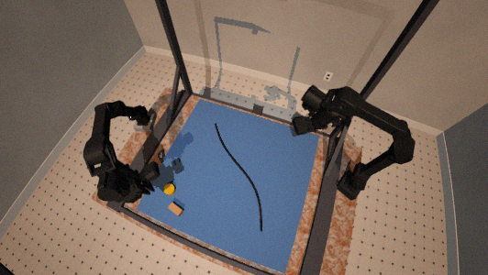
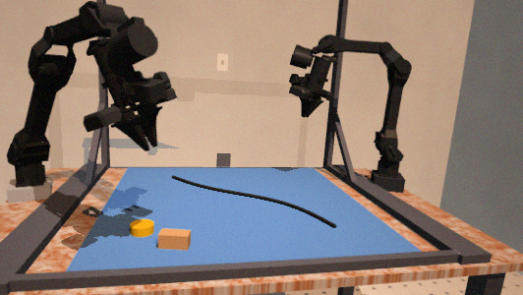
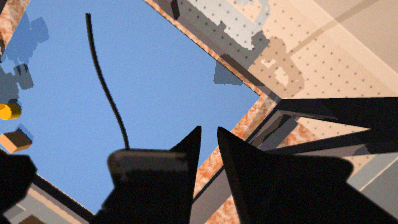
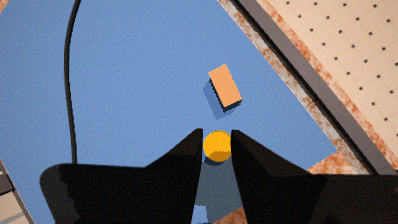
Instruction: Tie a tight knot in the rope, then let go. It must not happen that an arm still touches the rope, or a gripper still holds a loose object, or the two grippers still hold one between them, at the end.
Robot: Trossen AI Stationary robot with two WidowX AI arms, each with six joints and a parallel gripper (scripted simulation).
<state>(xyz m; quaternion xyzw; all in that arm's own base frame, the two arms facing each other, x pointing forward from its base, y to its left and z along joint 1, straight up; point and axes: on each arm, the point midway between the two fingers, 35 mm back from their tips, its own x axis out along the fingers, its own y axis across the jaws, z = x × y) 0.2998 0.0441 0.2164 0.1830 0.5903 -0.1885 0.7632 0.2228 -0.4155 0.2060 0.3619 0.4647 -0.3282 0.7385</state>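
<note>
The blue mat is 19 cm ahead of my left hand, 26 cm to the right of it and 26 cm below it. From my left hand the other things lie so: yellow disc (38 cm ahead, 51 cm to the right, 24 cm below); then orange block (45 cm ahead, 44 cm to the right, 24 cm below).
</note>
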